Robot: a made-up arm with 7 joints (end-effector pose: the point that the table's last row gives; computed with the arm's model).
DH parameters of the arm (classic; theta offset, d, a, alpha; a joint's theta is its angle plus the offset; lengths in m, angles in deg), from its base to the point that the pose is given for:
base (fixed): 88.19 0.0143 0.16 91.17
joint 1: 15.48 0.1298 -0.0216 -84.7
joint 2: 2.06 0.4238 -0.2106 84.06
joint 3: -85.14 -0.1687 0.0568 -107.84
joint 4: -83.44 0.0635 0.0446 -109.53
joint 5: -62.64 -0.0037 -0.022 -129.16
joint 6: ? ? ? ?
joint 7: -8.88 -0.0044 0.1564 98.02
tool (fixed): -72.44 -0.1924 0 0
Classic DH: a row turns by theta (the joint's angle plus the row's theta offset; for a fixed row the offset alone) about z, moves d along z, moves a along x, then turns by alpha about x.
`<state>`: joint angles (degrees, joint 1 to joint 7).
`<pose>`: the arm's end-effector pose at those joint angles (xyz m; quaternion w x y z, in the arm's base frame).
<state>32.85 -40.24 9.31 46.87 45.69 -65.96 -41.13</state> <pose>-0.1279 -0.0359 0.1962 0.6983 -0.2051 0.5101 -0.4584</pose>
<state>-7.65 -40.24 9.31 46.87 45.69 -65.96 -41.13</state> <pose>-0.1209 0.1283 0.2831 0.5819 -0.4426 0.3262 -0.5993</pose>
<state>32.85 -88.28 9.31 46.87 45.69 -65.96 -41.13</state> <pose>-0.0100 0.1034 0.3392 0.3528 -0.2130 0.7179 -0.5610</pose>
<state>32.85 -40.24 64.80 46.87 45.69 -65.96 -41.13</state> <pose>-0.0601 -0.0567 0.3312 0.7023 0.2725 0.5098 -0.4154</pose>
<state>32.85 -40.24 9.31 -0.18 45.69 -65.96 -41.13</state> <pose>-0.0300 -0.0506 0.1609 0.5619 -0.0381 0.3337 -0.7560</pose>
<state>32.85 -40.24 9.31 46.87 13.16 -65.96 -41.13</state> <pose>-0.1349 -0.0443 0.1975 0.8431 -0.0435 0.4533 -0.2860</pose>
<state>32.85 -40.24 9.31 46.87 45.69 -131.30 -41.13</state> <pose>-0.1752 -0.0989 0.2556 0.4177 -0.6643 0.5435 -0.2981</pose>
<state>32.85 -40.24 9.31 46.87 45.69 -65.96 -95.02</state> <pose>0.0951 -0.0258 0.2055 0.8083 0.0861 0.1771 -0.5549</pose>
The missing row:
joint 6: -15.87 -0.0771 -0.1556 -148.4
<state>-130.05 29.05 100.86 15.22 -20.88 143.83 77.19</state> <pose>-0.1460 0.8892 -0.1086 0.7790 0.3736 0.1527 0.4799</pose>
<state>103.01 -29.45 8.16 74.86 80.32 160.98 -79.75</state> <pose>-0.1734 -0.1919 -0.2765 0.6177 -0.7297 0.2254 0.1876</pose>
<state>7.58 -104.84 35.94 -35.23 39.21 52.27 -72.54</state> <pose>0.1683 0.2258 0.5447 0.2978 0.0358 -0.9018 -0.3111</pose>
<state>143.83 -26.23 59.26 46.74 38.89 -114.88 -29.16</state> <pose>-0.1842 0.0591 -0.3700 0.6278 0.5074 0.5080 0.3007</pose>
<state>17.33 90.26 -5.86 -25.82 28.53 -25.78 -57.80</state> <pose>0.2180 -0.1186 0.2121 0.5922 0.6664 -0.3053 0.3346</pose>
